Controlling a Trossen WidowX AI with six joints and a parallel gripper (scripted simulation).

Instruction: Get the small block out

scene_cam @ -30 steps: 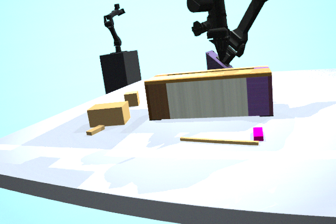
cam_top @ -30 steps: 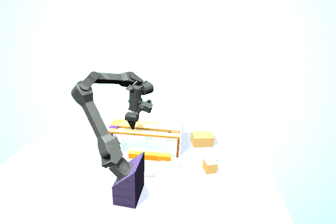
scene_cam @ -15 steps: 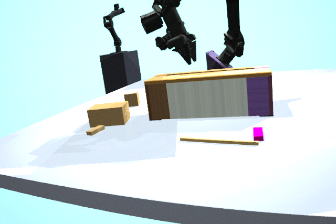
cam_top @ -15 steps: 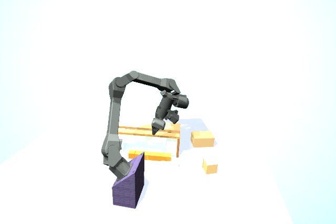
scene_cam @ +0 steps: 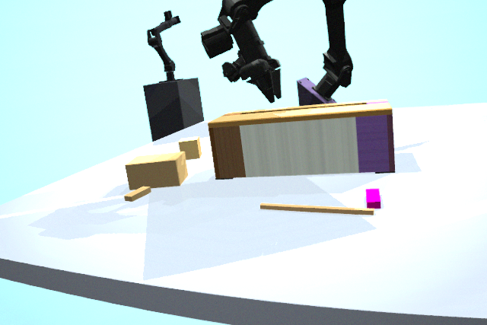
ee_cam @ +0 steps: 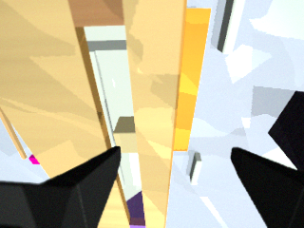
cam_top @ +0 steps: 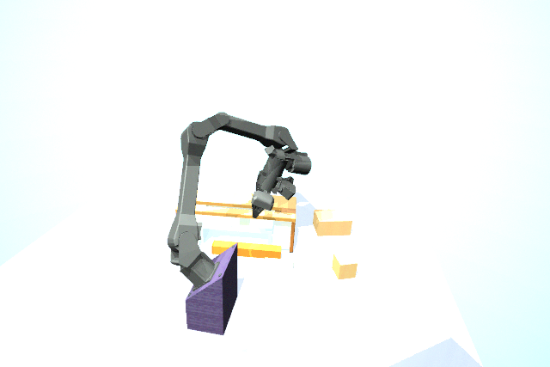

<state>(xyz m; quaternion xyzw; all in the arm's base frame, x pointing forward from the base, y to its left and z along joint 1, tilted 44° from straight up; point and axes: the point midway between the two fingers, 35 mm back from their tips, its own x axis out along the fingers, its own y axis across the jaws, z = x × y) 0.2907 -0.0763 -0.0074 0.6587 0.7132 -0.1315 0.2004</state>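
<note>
My gripper tip is now 4 cm short of the tan block, 5 cm to the right of it and 6 cm above it. Round my gripper tip: orange bar 3 cm behind, 2 cm to the left, 13 cm below; thin wooden stick 31 cm ahead, 15 cm to the left, 14 cm below; box 2 cm ahead, 7 cm to the left, 9 cm below.
</note>
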